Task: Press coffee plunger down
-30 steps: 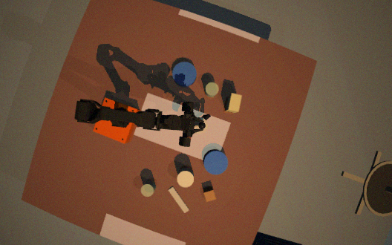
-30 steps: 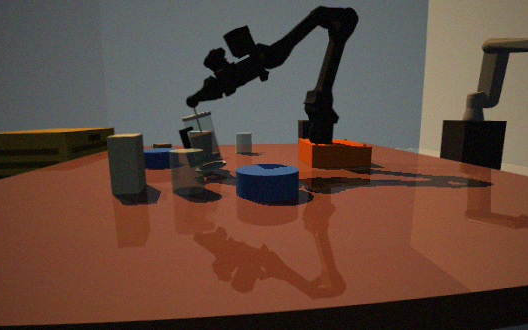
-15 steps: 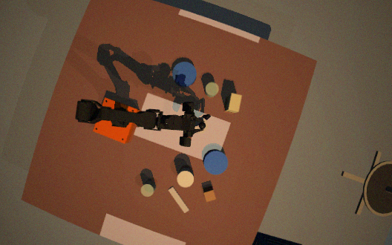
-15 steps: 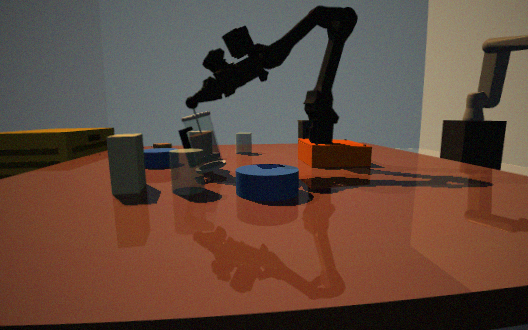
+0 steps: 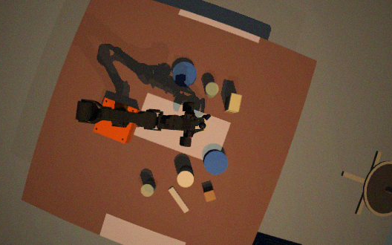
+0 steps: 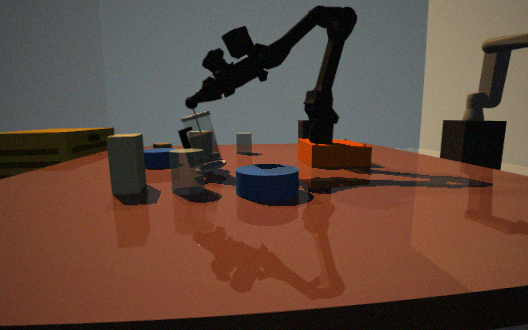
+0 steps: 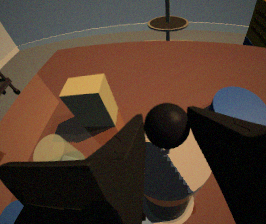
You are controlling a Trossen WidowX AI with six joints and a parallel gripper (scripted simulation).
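The coffee press is 90 mm below my gripper tip and 20 mm behind it. The rest, counted from my gripper tip: brown block 280 mm to the right, 210 mm ahead, 160 mm below.
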